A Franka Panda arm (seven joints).
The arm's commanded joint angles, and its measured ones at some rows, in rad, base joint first. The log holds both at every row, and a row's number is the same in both.
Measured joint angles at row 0:
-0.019, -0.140, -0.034, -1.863, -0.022, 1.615, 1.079
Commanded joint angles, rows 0 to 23:
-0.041, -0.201, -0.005, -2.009, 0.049, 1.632, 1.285
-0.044, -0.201, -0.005, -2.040, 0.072, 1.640, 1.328
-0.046, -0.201, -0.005, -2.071, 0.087, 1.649, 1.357
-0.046, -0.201, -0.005, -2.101, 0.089, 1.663, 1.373
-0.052, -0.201, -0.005, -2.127, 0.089, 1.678, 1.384
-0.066, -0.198, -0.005, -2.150, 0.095, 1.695, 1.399
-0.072, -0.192, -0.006, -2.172, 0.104, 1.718, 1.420
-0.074, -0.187, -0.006, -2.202, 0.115, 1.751, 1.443
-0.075, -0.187, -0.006, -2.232, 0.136, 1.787, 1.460
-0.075, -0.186, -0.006, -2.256, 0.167, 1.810, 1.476
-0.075, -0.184, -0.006, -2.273, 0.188, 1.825, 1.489
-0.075, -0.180, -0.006, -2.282, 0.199, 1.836, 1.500
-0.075, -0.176, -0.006, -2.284, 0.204, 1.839, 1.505
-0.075, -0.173, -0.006, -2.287, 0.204, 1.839, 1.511
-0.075, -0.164, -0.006, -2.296, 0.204, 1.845, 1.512
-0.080, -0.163, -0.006, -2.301, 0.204, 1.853, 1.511
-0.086, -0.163, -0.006, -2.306, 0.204, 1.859, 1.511
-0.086, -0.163, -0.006, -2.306, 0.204, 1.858, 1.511
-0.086, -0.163, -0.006, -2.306, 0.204, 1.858, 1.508
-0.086, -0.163, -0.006, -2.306, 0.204, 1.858, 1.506
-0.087, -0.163, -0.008, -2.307, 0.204, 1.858, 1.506
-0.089, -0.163, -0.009, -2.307, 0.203, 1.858, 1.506
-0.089, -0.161, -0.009, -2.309, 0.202, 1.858, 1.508
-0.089, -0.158, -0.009, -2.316, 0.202, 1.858, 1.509
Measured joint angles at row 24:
-0.076, -0.164, -0.021, -2.291, 0.192, 1.837, 1.492
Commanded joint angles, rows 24 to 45:
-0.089, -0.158, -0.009, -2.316, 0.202, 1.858, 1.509
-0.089, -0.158, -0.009, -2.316, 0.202, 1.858, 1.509
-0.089, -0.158, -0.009, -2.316, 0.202, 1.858, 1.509
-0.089, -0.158, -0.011, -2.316, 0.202, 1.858, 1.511
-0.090, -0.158, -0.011, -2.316, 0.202, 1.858, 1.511
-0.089, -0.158, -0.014, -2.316, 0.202, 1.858, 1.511
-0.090, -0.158, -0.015, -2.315, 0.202, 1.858, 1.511
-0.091, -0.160, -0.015, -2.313, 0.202, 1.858, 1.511
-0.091, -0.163, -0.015, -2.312, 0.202, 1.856, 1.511
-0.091, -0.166, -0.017, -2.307, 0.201, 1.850, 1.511
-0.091, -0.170, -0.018, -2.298, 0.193, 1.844, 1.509
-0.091, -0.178, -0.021, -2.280, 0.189, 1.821, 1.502
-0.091, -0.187, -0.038, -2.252, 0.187, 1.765, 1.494
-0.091, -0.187, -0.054, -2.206, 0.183, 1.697, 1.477
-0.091, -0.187, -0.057, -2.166, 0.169, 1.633, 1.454
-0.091, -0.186, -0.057, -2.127, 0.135, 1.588, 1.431
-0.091, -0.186, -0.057, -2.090, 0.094, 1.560, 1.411
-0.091, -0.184, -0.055, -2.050, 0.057, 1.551, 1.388
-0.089, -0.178, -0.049, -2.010, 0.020, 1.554, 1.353
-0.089, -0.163, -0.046, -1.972, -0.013, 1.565, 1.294
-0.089, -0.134, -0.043, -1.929, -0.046, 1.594, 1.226
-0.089, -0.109, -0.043, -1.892, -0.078, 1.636, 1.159
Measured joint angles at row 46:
-0.086, -0.191, -0.057, -2.022, 0.011, 1.593, 1.315
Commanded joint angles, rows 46 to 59:
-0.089, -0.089, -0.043, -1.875, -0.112, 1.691, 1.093
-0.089, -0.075, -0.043, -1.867, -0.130, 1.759, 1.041
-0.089, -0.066, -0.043, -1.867, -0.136, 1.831, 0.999
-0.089, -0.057, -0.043, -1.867, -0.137, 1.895, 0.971
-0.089, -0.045, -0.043, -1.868, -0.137, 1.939, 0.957
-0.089, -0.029, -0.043, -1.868, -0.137, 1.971, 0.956
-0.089, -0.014, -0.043, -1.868, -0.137, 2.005, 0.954
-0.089, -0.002, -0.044, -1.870, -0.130, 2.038, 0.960
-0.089, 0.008, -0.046, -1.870, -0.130, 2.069, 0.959
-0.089, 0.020, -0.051, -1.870, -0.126, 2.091, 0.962
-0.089, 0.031, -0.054, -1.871, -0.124, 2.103, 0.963
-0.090, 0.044, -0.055, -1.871, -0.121, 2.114, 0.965
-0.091, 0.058, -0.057, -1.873, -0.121, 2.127, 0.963
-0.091, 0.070, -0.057, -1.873, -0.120, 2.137, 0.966
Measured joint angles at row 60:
-0.085, 0.028, -0.058, -1.892, -0.117, 2.104, 0.971
